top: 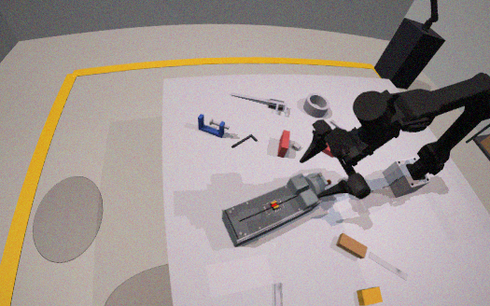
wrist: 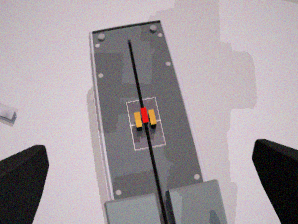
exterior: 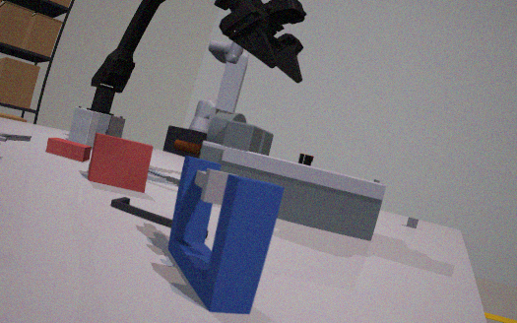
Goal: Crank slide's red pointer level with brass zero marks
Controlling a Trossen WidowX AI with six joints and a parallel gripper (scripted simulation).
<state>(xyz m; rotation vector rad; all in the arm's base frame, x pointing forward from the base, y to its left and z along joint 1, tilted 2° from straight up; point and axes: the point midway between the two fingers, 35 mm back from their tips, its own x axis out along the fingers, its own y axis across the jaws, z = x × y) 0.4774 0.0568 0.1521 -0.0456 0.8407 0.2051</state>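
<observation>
Now: gripper tip 12 cm past the crank handle, 5 cm to the left of it and 14 cm above it. Round my gripper tip: tan block (18 cm behind, 14 cm to the left, 19 cm below); then red pointer (6 cm ahead, 2 cm to the left, 12 cm below); then black hex key (8 cm ahead, 26 cm to the right, 20 cm below).
</observation>
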